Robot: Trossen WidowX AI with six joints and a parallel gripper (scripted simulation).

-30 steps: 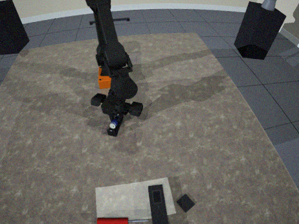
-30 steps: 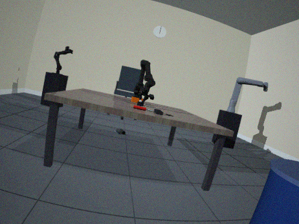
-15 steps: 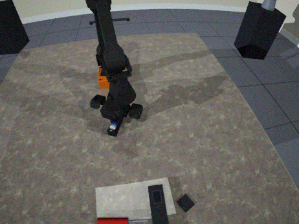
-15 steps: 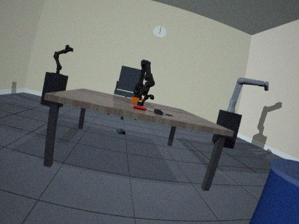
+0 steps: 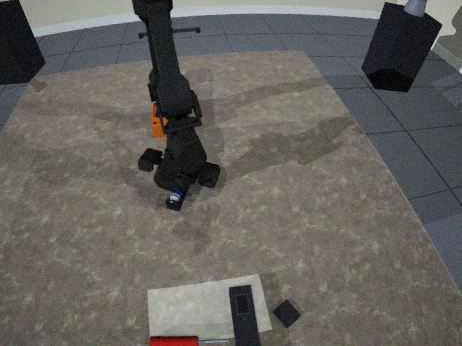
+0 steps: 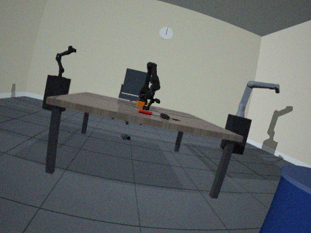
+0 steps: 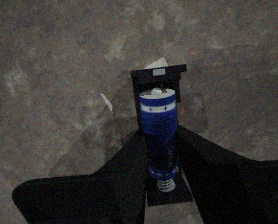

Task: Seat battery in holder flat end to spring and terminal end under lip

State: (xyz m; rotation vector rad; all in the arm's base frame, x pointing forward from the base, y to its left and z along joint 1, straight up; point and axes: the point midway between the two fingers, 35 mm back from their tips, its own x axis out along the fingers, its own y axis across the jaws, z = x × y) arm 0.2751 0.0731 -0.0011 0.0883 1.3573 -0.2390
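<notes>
Right now my gripper tip is 10 mm below the blue battery. The rest, counted from my gripper tip: long black block 310 mm ahead, 160 mm to the left; small black square 290 mm ahead, 250 mm to the left, 10 mm below; red-handled tool 350 mm ahead, 60 mm to the left.
</notes>
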